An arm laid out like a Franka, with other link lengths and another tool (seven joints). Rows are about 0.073 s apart.
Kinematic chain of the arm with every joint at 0, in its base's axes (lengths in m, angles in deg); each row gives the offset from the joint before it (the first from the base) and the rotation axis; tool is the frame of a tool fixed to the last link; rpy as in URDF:
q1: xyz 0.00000 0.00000 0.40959 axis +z
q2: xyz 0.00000 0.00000 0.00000 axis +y
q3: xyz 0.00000 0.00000 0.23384 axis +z
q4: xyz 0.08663 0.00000 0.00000 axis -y
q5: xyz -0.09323 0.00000 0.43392 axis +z
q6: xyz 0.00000 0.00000 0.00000 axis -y
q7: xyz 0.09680 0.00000 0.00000 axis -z
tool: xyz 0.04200 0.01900 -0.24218 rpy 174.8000 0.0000 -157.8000
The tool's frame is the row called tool.
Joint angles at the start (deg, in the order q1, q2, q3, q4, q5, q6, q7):
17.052, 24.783, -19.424, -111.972, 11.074, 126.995, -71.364
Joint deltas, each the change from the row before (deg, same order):
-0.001, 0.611, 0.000, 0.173, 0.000, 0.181, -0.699
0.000, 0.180, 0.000, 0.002, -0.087, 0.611, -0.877
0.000, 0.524, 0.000, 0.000, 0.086, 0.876, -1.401
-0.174, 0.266, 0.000, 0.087, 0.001, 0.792, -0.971
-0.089, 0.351, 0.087, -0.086, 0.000, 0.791, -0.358
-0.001, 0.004, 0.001, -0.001, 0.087, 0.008, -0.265
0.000, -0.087, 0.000, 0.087, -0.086, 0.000, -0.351
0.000, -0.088, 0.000, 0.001, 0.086, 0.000, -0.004
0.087, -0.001, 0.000, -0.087, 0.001, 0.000, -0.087
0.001, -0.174, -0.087, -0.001, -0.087, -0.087, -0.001
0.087, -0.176, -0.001, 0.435, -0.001, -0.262, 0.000
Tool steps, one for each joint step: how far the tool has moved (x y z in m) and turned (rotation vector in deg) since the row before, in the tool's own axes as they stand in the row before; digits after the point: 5 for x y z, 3 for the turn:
0.00109, 0.00034, 0.00489, -0.216, 0.289, -0.667
0.00080, -0.00124, 0.00090, 0.437, 0.265, -0.901
0.00124, -0.00096, 0.00416, 0.385, 0.317, -1.300
0.00264, -0.00231, 0.00067, 0.620, 0.231, -0.782
0.00109, -0.00112, 0.00331, 0.353, 0.203, -0.309
-0.00017, 0.00014, 0.00000, 0.012, -0.045, -0.213
-0.00005, -0.00056, -0.00167, 0.160, 0.079, -0.417
-0.00033, -0.00037, -0.00105, 0.095, -0.095, 0.040
-0.00083, 0.00071, 0.00078, -0.085, 0.021, -0.159
0.00087, -0.00022, -0.00183, 0.081, 0.029, 0.020
-0.00183, -0.00255, -0.00539, 0.339, -0.055, -0.161

